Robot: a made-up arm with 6 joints.
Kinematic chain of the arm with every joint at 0, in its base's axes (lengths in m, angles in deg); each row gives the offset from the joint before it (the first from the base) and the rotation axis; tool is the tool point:
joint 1: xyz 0 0 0.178 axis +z
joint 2: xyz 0 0.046 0 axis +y
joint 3: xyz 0 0 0.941 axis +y
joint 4: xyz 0 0 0.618 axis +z
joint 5: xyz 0 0 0 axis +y
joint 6: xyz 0 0 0.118 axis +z
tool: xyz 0 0 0
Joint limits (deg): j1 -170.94..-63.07 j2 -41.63..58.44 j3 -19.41..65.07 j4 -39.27..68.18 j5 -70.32..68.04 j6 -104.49..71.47
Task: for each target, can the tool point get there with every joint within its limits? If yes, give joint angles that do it. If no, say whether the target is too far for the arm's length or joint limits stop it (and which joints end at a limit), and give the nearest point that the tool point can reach.
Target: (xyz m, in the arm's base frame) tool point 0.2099 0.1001 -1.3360
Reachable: no: joint limits stop it (at a limit: joint 1, joint 2, joint 3, joint 5) | nearest point 0.6355 -1.1282 0.2141 | short by 2.023 m
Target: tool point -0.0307 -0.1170 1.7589
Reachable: yes | joints -111.79 -11.86 38.68 59.75 -17.74 4.67
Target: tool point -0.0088 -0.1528 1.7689
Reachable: yes | joints -110.43 -10.11 33.33 -2.23 11.83 15.89
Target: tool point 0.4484 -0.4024 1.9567
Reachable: no: too far | nearest point 0.3151 -0.4016 1.7633 | short by 0.235 m
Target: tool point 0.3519 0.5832 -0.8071
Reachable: no: joint limits stop it (at a limit: joint 2, joint 3, joint 5) | nearest point 0.6485 1.0747 1.1026 | short by 1.994 m
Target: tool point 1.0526 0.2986 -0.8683
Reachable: no: joint limits stop it (at a limit: joint 1, joint 2, joint 3, joint 5) | nearest point 0.6836 -1.1142 0.2281 | short by 1.826 m
